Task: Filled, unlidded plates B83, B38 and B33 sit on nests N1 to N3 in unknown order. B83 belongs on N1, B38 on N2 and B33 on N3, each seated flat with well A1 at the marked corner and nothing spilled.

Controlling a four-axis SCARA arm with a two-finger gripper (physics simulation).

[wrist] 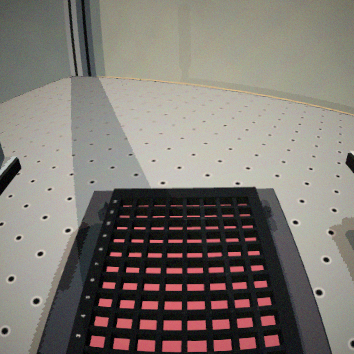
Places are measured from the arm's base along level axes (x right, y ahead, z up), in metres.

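Pixels of known places: gripper, fingertip midpoint: (181, 138).
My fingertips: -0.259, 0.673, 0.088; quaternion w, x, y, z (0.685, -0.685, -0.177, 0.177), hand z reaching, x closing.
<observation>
Ahead of a thing's pixels: the offset from my fingertips to its top centre, as dx, dy, dz. "spot": to the spot under its first point.
A black well plate @(+0.012, -0.021, -0.049) (185, 194) with pink liquid in its wells lies in the lower middle of the wrist view, on a dark grey nest or base @(spot: +0.055, +0.010, -0.063) (294, 275) whose sides show left and right of it. It looks level. Row numbers run along its left edge; its near end, with well A1, is cut off, and no plate or nest label can be read. My gripper (181, 138) is wide open, its fingertips at the far left and right view edges, apart from the plate and above it. No spilled liquid shows on the visible part.
A pale table with a grid of small holes surrounds the nest. A pale wall stands at the back, with a dark vertical post at the back left. Shadows fall on the table behind the plate and at the right edge. Other plates and nests do not show.
</observation>
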